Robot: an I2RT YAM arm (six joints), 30 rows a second.
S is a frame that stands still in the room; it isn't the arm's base.
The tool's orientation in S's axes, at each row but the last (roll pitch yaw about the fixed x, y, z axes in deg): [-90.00, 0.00, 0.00]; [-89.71, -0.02, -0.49]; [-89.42, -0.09, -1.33]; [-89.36, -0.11, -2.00]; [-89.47, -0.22, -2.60]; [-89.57, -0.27, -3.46]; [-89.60, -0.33, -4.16]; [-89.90, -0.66, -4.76]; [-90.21, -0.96, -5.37]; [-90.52, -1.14, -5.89]
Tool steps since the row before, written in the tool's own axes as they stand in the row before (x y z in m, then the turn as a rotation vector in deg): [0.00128, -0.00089, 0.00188, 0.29, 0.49, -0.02]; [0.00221, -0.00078, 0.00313, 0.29, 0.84, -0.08]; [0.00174, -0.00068, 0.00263, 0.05, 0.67, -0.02]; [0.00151, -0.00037, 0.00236, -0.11, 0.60, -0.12]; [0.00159, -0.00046, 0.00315, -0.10, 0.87, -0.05]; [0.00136, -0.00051, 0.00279, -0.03, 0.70, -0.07]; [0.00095, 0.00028, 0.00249, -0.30, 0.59, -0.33]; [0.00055, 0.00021, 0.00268, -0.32, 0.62, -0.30]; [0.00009, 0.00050, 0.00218, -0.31, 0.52, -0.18]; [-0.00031, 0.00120, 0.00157, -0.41, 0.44, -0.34]
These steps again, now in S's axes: [0.00128, 0.00188, 0.00089, 0.29, -0.02, -0.49]; [0.00224, 0.00311, 0.00080, 0.29, -0.08, -0.84]; [0.00180, 0.00258, 0.00071, 0.05, -0.01, -0.67]; [0.00159, 0.00230, 0.00040, -0.11, -0.11, -0.60]; [0.00173, 0.00307, 0.00050, -0.10, -0.04, -0.87]; [0.00152, 0.00270, 0.00054, -0.03, -0.06, -0.70]; [0.00113, 0.00242, -0.00026, -0.32, -0.30, -0.59]; [0.00077, 0.00263, -0.00020, -0.34, -0.27, -0.62]; [0.00030, 0.00216, -0.00051, -0.32, -0.15, -0.52]; [-0.00012, 0.00158, -0.00122, -0.43, -0.30, -0.44]
